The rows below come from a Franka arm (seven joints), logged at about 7 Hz.
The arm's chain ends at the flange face. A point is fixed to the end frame.
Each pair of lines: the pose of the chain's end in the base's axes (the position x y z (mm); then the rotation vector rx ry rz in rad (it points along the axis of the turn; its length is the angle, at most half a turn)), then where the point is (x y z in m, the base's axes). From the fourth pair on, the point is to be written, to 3 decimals.
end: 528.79 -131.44 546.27 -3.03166 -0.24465 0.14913
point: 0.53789 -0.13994 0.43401
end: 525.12 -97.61 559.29 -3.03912 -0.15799 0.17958
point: 0.53123 -0.10741 0.44693
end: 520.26 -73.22 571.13 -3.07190 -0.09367 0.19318
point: 0.52500 -0.08703 0.45913
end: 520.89 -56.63 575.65 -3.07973 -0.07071 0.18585
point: 0.526 -0.071 0.464
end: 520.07 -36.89 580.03 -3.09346 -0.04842 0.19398
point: 0.524 -0.053 0.468
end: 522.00 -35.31 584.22 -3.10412 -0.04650 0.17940
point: 0.527 -0.053 0.473
